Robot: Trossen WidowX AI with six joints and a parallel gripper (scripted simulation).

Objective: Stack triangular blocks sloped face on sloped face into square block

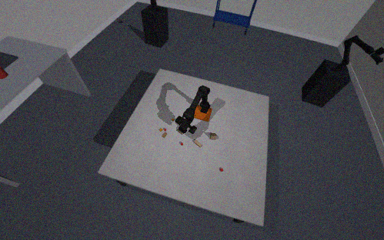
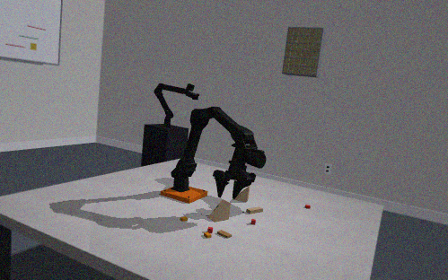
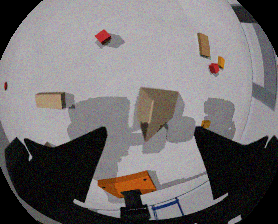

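My gripper tip is now 20 mm to the left of the tan triangular block and 60 mm above it.
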